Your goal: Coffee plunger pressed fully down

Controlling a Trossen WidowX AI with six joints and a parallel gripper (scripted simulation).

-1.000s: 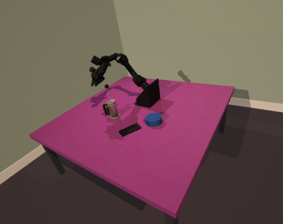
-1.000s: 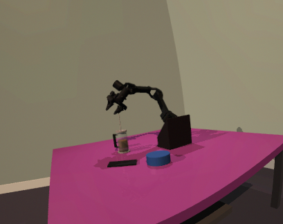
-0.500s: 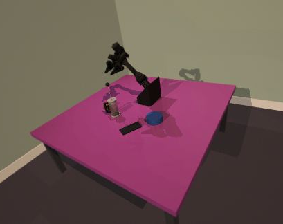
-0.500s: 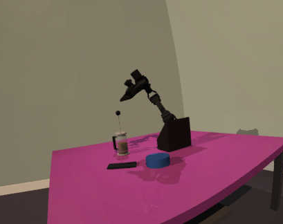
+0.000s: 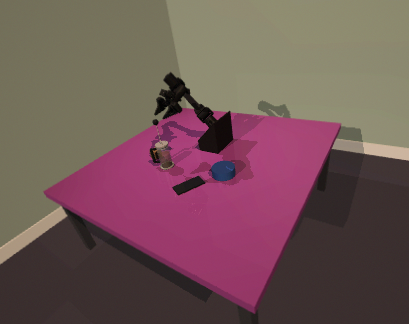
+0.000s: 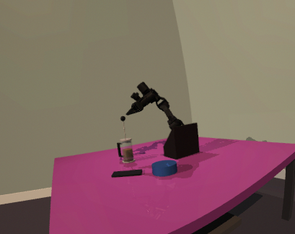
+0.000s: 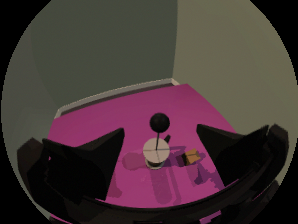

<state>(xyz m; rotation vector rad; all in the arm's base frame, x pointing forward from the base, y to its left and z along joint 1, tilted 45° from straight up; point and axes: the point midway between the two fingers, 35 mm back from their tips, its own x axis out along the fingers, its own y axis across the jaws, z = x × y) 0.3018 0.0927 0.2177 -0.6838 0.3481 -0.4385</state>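
My gripper tip is now 3 cm short of the glass coffee press, 2 cm to the left of it and 16 cm above it. The rest, counted from my gripper tip: blue round puck: 4 cm behind, 34 cm to the left, 27 cm below.
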